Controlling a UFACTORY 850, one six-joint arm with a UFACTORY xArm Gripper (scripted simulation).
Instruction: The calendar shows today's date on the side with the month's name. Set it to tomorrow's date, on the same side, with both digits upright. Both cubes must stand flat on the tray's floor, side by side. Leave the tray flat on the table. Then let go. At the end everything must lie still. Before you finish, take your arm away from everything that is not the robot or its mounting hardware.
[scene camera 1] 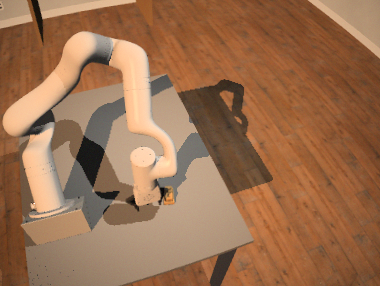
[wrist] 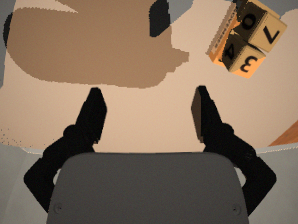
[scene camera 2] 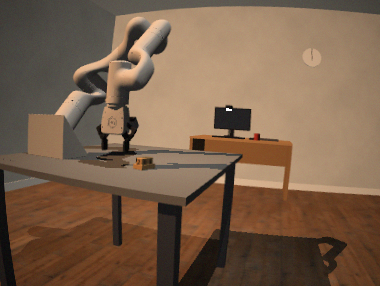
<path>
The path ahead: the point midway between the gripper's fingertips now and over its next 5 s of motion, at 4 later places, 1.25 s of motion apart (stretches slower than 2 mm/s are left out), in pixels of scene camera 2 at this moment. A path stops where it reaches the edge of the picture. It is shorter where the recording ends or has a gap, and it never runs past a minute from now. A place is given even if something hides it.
The gripper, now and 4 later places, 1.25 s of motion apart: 114, 151; 135, 150; 152, 150; 166, 151; 166, 154
</path>
